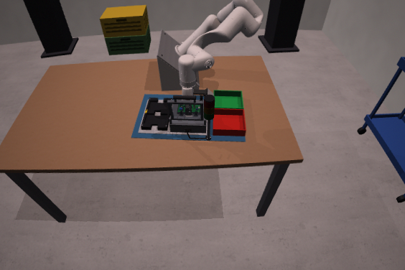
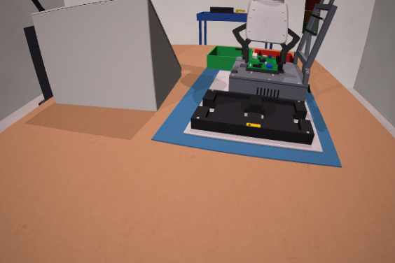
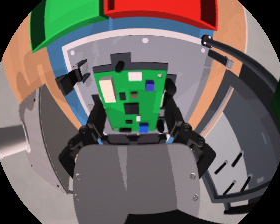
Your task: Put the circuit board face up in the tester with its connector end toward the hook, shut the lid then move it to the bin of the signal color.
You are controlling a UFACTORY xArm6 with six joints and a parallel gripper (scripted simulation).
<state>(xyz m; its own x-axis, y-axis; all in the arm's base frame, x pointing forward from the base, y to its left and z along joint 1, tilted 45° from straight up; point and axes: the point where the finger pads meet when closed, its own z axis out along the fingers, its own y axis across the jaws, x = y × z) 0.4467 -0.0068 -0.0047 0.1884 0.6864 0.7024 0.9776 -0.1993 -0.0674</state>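
My gripper is now right at the green circuit board. Also, from my hand: latch hook: 5 cm behind, 7 cm to the left, 1 cm above; tester lid: 12 cm ahead, 2 cm to the right, 10 cm above; plate: 1 cm to the left, 1 cm below.
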